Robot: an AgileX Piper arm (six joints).
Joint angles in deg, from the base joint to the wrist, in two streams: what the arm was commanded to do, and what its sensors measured. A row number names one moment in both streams.
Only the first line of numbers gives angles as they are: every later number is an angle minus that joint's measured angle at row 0.
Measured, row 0:
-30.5 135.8 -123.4 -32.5 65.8 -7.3
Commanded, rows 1 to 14:
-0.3 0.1 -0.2 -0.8 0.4 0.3
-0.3 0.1 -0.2 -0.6 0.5 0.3
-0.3 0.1 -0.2 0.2 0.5 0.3
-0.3 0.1 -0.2 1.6 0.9 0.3
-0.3 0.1 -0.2 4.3 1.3 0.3
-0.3 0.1 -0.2 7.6 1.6 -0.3
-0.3 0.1 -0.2 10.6 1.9 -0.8
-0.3 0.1 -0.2 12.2 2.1 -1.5
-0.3 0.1 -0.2 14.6 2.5 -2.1
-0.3 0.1 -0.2 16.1 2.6 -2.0
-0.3 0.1 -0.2 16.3 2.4 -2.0
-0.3 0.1 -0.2 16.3 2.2 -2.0
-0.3 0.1 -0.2 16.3 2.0 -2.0
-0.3 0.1 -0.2 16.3 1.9 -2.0
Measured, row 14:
0.0 0.1 0.0 16.2 2.0 -1.7
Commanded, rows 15 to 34:
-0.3 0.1 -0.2 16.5 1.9 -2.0
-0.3 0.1 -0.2 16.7 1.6 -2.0
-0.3 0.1 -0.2 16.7 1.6 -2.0
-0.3 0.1 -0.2 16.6 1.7 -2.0
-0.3 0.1 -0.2 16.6 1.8 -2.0
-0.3 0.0 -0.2 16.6 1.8 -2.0
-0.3 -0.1 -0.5 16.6 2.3 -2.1
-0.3 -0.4 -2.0 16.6 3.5 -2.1
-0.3 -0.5 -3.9 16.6 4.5 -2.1
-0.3 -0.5 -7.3 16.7 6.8 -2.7
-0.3 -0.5 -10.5 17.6 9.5 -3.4
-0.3 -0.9 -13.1 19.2 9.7 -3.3
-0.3 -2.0 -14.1 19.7 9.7 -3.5
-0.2 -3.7 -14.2 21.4 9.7 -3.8
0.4 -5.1 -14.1 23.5 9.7 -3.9
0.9 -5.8 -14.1 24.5 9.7 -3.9
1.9 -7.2 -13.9 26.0 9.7 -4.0
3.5 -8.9 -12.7 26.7 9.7 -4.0
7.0 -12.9 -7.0 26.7 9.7 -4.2
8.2 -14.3 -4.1 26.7 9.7 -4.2
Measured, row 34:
6.1 -11.5 -8.6 26.3 3.7 -3.6
